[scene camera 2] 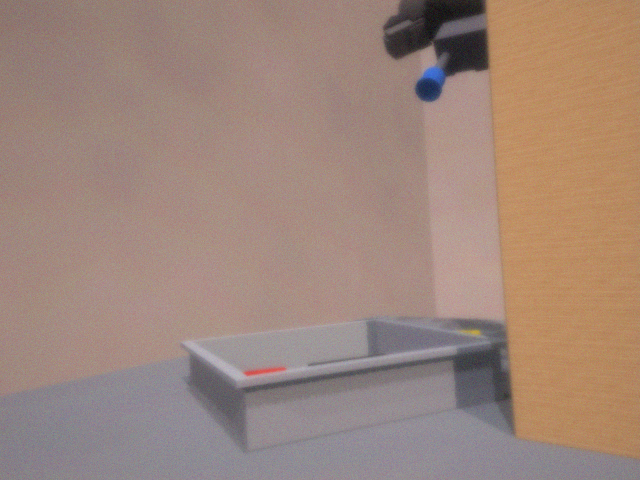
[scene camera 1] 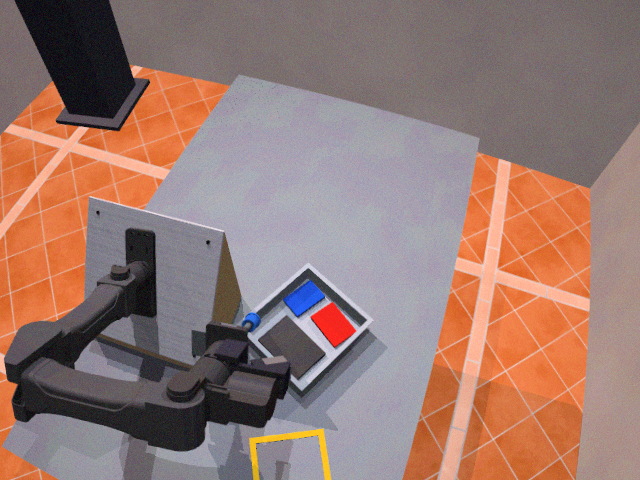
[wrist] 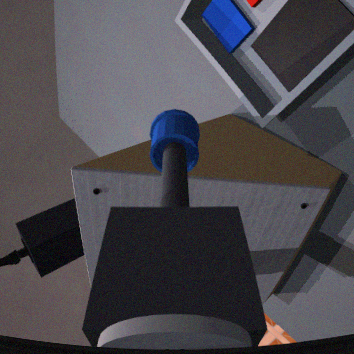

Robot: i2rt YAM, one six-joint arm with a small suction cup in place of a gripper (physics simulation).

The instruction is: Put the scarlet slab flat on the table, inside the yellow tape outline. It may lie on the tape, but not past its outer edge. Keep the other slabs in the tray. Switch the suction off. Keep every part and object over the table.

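Places are measured from the arm's base along level axes (x ahead, y left, z up), in metres.
Pixels of known places: hand, tool point: (scene camera 2: 428, 89) (scene camera 1: 253, 319) (wrist: 174, 131); arm's base, link origin: (scene camera 1: 142, 272).
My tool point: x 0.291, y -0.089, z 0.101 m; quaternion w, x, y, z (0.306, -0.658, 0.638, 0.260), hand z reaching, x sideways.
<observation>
Ahead of a thing's pixels: the offset from my tool point to its top centre.
The scarlet slab @(dx +0.140, dy +0.143, dz -0.295 m) (scene camera 1: 333, 324) (scene camera 2: 264, 371) (wrist: 253, 2) lies in the grey tray @(dx +0.073, dy +0.116, dz -0.258 m) (scene camera 1: 340, 292) (scene camera 2: 346, 397) (wrist: 212, 62). A blue slab @(dx +0.054, dy +0.199, dz -0.295 m) (scene camera 1: 304, 298) (wrist: 228, 25) and a larger dark brown-grey slab @(dx +0.051, dy +0.064, dz -0.294 m) (scene camera 1: 292, 346) (scene camera 2: 338, 360) (wrist: 302, 42) lie in it too. The yellow tape outline (scene camera 1: 286, 436) (scene camera 2: 469, 332) is on the table; its lower part is cut off in scene camera 1. My gripper, a blue suction cup (scene camera 1: 251, 320) (scene camera 2: 430, 85) (wrist: 175, 132), bears nothing and hangs high above the table, between the mounting block and the tray. The blue slab is hidden in scene camera 2.
The mounting block (scene camera 1: 180, 289) (scene camera 2: 568, 206) (wrist: 280, 155), with a sloped front panel and wooden sides, stands beside the tray. A dark pillar (scene camera 1: 87, 62) stands on the tiled floor beyond the table's edge (scene camera 1: 358, 105). My arm folds out from the panel.
</observation>
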